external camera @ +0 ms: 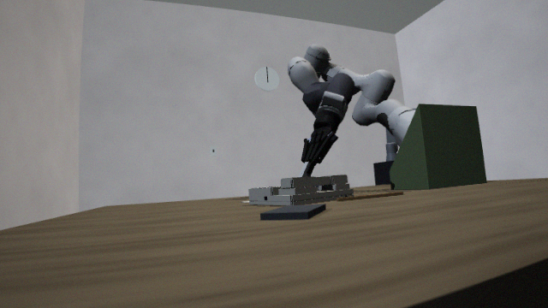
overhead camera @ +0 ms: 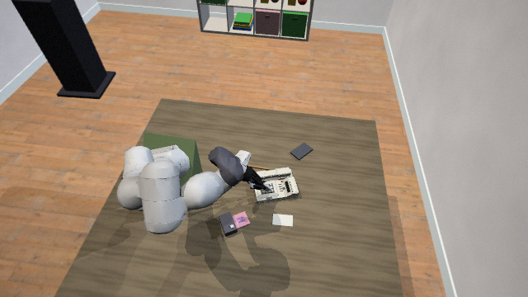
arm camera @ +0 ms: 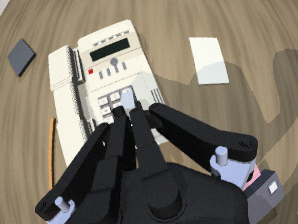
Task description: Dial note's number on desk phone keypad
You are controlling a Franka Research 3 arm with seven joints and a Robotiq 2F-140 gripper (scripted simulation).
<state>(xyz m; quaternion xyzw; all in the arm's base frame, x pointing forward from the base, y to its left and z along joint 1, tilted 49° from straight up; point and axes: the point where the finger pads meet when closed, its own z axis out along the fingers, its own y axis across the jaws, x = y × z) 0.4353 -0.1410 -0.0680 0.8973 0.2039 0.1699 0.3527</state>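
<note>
My hand is 100 mm to the right of the handset, 30 mm short of it and 30 mm above it. The rest, counted from my hand: pencil: 180 mm to the left, 80 mm behind, 70 mm below; then black box: 190 mm to the right, 170 mm behind, 50 mm below; then white note: 140 mm to the right, 100 mm ahead, 70 mm below.
</note>
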